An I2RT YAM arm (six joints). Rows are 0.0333 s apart.
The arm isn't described. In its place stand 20 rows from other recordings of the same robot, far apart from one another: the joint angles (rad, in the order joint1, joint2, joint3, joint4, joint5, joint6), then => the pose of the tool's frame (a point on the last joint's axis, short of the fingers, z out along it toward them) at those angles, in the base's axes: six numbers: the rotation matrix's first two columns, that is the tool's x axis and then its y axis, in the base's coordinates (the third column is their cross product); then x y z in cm.
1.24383 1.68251 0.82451 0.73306 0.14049 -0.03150 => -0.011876 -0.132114 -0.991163 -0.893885 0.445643 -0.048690 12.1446 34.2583 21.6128
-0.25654 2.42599 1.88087 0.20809 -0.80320 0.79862 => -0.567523 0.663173 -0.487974 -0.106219 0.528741 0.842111 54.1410 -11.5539 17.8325
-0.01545 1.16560 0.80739 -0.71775 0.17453 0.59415 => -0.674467 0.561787 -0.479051 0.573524 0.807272 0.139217 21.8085 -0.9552 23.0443
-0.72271 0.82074 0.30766 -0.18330 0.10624 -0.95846 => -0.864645 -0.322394 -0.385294 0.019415 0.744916 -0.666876 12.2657 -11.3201 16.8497
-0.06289 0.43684 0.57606 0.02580 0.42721 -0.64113 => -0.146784 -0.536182 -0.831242 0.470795 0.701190 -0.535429 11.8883 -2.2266 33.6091
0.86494 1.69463 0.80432 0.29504 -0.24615 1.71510 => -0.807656 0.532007 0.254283 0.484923 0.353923 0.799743 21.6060 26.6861 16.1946
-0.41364 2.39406 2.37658 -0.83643 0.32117 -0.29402 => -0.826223 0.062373 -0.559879 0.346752 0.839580 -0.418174 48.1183 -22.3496 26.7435
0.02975 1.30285 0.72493 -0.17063 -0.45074 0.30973 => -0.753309 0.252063 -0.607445 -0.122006 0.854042 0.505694 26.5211 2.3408 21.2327
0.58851 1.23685 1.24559 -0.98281 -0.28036 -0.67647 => -0.121582 -0.804423 -0.581482 -0.947559 0.268500 -0.173319 19.3108 14.0724 33.5547
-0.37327 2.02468 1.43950 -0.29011 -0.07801 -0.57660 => -0.772136 -0.281322 -0.569792 -0.123932 0.946115 -0.299179 41.3775 -15.9067 18.1403
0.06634 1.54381 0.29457 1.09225 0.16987 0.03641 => -0.152212 0.025845 -0.988010 0.106882 0.994226 0.009541 25.4815 1.0898 14.6871
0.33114 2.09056 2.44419 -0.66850 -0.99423 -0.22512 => -0.077644 -0.155375 -0.984799 -0.972939 0.227425 0.040828 41.4901 17.4202 45.4841
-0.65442 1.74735 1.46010 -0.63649 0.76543 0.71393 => 0.025969 0.575202 -0.817599 0.996705 -0.077769 -0.023055 28.5220 -24.9909 28.2004
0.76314 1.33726 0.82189 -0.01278 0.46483 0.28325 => -0.444144 -0.079103 -0.892457 -0.222796 0.974557 0.024498 22.2813 19.1026 24.8464
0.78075 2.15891 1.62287 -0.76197 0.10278 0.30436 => -0.856598 -0.429039 -0.286643 -0.444169 0.895841 -0.013525 31.3167 30.5128 15.4234
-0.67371 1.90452 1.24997 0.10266 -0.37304 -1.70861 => -0.278947 -0.957582 -0.072285 -0.452355 0.197425 -0.869712 34.3060 -25.7266 20.5200
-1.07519 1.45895 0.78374 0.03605 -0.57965 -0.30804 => -0.430091 0.262165 -0.863881 0.416113 0.906766 0.068013 16.1048 -25.6897 20.7637
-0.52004 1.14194 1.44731 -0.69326 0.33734 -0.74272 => -0.738723 -0.312393 -0.597243 0.319290 0.618178 -0.718269 18.9787 -12.2252 44.3781
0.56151 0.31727 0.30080 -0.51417 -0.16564 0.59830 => -0.717564 0.204916 -0.665666 -0.292136 0.779055 0.554734 8.9338 6.3134 19.6599
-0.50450 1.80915 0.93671 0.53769 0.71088 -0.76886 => -0.836516 -0.139997 -0.529757 0.451023 0.373096 -0.810788 32.2464 -20.4586 18.7796
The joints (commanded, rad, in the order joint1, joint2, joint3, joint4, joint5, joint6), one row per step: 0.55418, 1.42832, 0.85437, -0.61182, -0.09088, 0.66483; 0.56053, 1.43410, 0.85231, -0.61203, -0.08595, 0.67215; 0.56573, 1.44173, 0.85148, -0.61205, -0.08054, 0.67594; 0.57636, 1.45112, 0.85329, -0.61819, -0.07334, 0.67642; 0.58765, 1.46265, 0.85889, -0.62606, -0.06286, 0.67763; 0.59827, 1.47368, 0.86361, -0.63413, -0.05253, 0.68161; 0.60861, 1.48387, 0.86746, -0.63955, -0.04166, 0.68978; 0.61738, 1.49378, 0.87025, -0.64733, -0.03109, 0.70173; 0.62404, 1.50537, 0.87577, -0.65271, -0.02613, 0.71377; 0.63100, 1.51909, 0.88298, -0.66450, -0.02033, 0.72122; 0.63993, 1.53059, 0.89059, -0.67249, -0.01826, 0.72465; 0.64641, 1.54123, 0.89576, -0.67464, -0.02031, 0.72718; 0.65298, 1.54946, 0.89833, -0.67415, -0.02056, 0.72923
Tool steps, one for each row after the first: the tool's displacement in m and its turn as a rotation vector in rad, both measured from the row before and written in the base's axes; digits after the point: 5 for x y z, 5 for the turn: -0.00077, 0.00128, -0.00200, -0.00618, 0.00639, -0.00225; -0.00029, 0.00120, -0.00209, -0.00779, 0.00548, -0.00029; -0.00106, 0.00233, -0.00204, -0.01296, 0.00803, 0.00763; -0.00055, 0.00275, -0.00159, -0.01552, 0.00641, 0.00658; -0.00068, 0.00248, -0.00172, -0.01518, 0.00739, 0.00348; -0.00063, 0.00243, -0.00167, -0.01327, 0.00561, -0.00083; -0.00082, 0.00182, -0.00196, -0.01411, 0.00883, -0.00581; 0.00010, 0.00204, -0.00157, -0.00788, 0.00886, -0.00630; -0.00012, 0.00196, -0.00186, -0.01370, 0.01289, -0.00180; -0.00026, 0.00270, -0.00111, -0.00798, 0.00896, 0.00508; 0.00007, 0.00233, -0.00138, -0.00250, 0.00771, 0.00455; -0.00025, 0.00206, -0.00139, -0.00256, 0.00460, 0.00464
